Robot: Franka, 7 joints.
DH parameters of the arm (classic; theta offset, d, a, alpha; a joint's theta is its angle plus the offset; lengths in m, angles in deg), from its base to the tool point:
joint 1: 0 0.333 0 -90
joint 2: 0 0 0 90
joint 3: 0 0.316 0.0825 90
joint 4: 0 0 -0.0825 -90
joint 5: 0 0.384 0 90
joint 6: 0 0 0.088 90
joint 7: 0 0.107 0 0
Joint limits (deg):
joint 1: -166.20..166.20
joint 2: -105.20..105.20
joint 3: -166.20..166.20
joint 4: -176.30..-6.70
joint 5: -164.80..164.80
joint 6: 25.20..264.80
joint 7: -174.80..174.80
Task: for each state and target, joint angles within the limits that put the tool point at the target. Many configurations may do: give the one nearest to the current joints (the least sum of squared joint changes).
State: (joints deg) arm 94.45 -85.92 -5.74 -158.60 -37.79 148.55 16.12
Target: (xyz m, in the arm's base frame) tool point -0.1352 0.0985 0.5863
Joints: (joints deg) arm 113.95 -101.13 15.32 -175.04 -41.33 154.69 16.12
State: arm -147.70 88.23 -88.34 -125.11 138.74 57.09 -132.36
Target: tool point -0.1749 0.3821 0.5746
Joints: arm -160.51 77.45 -128.05 -146.06 144.97 59.15 -132.36
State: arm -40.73 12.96 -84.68 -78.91 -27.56 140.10 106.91
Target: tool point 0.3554 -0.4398 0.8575
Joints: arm -3.83 -1.03 -46.61 -76.72 -27.66 141.16 106.91
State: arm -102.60 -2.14 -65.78 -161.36 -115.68 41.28 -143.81
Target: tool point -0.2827 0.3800 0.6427
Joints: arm -128.85 -1.90 -89.71 -114.73 -123.18 32.97 -143.81
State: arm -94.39 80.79 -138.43 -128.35 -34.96 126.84 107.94
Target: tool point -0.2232 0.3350 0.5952
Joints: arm -112.69 53.85 -133.90 -137.38 -34.73 129.65 107.94
